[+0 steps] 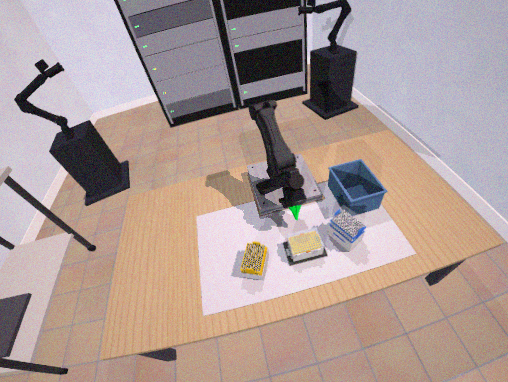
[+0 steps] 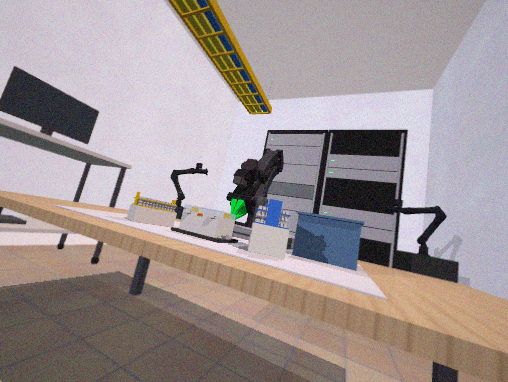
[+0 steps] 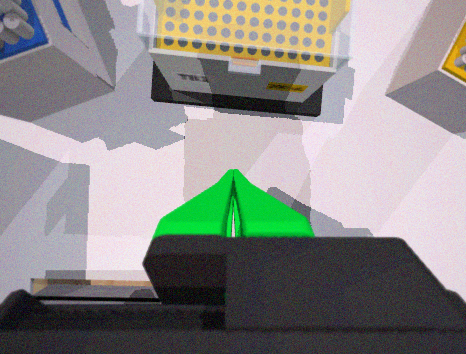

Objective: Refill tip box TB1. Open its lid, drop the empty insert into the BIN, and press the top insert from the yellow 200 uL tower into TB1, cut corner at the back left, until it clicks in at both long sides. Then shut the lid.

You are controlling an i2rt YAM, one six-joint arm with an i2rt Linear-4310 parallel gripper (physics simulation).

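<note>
Tip box TB1 [image 1: 306,245] [image 2: 205,224] [image 3: 200,77] stands in a black holder [image 3: 240,106] on the white mat. Its clear lid is down, with a yellow insert with empty holes showing through; a small tab [image 3: 245,65] is on the wall facing the arm. My gripper [image 1: 296,219] [image 2: 234,218] [image 3: 233,177] is shut and empty, between the arm's base and TB1, apart from the box. The yellow tower [image 1: 254,259] [image 2: 152,215] [image 3: 420,65] stands on the other side of TB1 from the blue BIN [image 1: 357,187] [image 2: 327,242]. The tower's cut corner cannot be made out.
A blue-topped tip rack [image 1: 346,227] [image 2: 268,241] [image 3: 50,80] stands between TB1 and the BIN. The arm's metal base plate [image 1: 257,192] lies behind the white mat [image 1: 220,290]. Two other arms on black pedestals [image 1: 92,162] [image 1: 332,80] stand beyond the table.
</note>
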